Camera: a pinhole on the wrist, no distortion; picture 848 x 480 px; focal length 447.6 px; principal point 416.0 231.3 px. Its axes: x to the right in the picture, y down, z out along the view. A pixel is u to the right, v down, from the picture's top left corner.
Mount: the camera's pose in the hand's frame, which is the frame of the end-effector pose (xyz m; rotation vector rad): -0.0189 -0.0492 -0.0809 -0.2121 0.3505 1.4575
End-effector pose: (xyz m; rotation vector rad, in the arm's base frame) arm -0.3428 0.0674 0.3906 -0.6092 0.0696 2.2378
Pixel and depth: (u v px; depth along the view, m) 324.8 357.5 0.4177
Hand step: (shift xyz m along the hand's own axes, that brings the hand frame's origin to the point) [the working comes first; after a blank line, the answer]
In the camera's frame: -0.0851 0.1178 0.4177

-0.0987 0.0305 0.3467
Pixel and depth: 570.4 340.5 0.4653
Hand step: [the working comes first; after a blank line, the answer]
In the camera's frame: 0.1605 0.1135 0.4653

-0.0710 0.2752 0.3027
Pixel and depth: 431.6 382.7 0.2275
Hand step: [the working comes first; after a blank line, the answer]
In the camera's frame: 0.0079 0.0770 0.2275

-0.0710 0.0461 0.1335
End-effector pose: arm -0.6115 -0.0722 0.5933 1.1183 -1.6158 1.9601
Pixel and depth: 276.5 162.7 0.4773
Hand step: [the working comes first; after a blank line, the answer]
In the camera's frame: -0.1488 -0.0732 0.4773

0.0921 -0.0284 0.4116
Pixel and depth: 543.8 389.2 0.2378
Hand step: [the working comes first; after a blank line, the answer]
In the camera's frame: 0.0679 0.0839 0.2378

-0.0723 0.1062 0.1220
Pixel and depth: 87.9 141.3 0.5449
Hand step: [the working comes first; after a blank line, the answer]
In the camera's frame: -0.3994 -0.1096 0.5449

0.1163 -0.2419 0.5618
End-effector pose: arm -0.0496 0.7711 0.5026 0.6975 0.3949 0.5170
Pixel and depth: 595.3 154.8 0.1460
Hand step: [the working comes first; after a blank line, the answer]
In the camera's frame: 0.0585 -0.0250 0.1460

0.0254 0.0537 0.0323
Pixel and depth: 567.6 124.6 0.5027
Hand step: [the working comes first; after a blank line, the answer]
In the camera's frame: 0.1703 -0.1198 0.5027

0.1650 0.2724 0.3176
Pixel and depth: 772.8 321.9 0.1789
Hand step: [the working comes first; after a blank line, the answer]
In the camera's frame: 0.1426 0.0362 0.1789

-0.0255 0.1500 0.0371
